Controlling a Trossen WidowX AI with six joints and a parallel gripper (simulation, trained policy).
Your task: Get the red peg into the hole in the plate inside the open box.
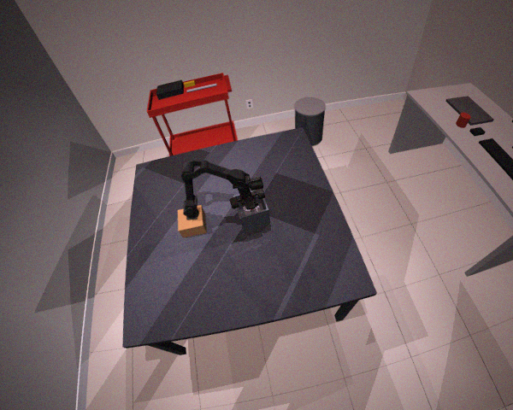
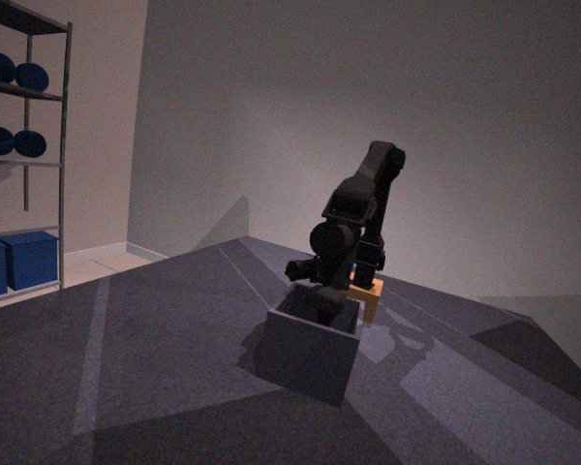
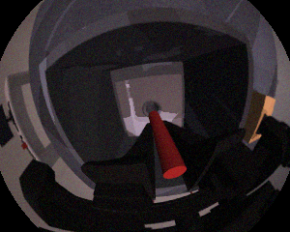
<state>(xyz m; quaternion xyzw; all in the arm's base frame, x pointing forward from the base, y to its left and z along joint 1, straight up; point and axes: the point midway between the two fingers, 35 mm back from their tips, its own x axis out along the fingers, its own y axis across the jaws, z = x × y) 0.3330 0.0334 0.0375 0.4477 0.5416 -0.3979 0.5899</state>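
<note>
Right now my gripper tip is 2 cm below the red peg. Also, from my gripper tip: plate 1 cm to the right, 4 cm below.
</note>
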